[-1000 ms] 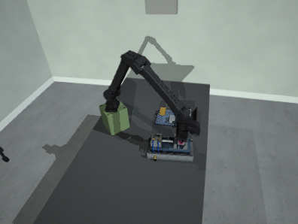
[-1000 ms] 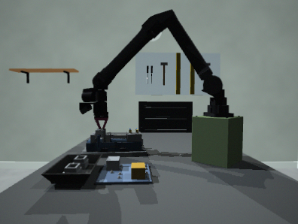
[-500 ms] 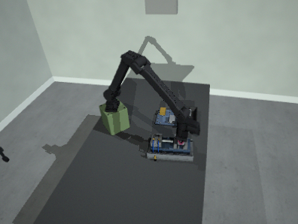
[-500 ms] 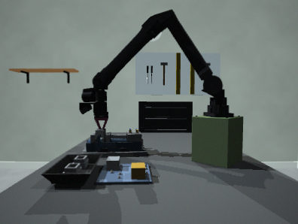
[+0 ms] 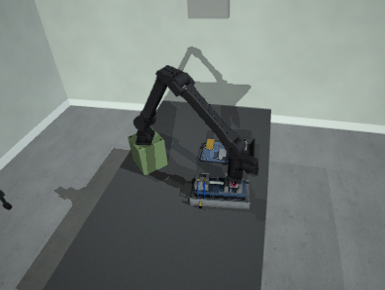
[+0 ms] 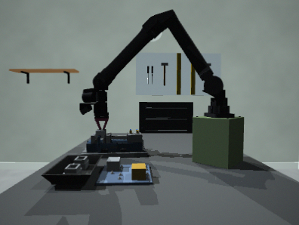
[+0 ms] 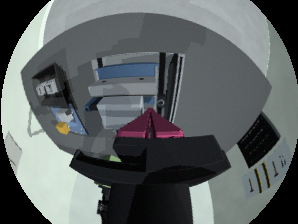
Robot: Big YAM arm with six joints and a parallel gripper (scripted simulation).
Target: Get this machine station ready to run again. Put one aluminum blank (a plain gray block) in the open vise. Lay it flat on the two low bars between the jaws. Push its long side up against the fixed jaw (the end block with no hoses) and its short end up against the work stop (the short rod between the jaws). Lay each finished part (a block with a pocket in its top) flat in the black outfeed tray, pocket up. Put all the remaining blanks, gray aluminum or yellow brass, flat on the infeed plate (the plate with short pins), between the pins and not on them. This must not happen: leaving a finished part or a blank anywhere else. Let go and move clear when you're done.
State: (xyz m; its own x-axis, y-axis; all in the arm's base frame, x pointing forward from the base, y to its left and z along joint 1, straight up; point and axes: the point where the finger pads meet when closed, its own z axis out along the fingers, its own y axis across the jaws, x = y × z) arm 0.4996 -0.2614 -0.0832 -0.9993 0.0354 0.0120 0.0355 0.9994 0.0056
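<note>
My gripper is now 4 cm to the right of the gray aluminum blank and 1 cm above it. Round my hand: vise: 7 cm behind, 5 cm to the left, 7 cm below; then yellow brass blank: 14 cm behind, 43 cm to the left, 8 cm below.
</note>
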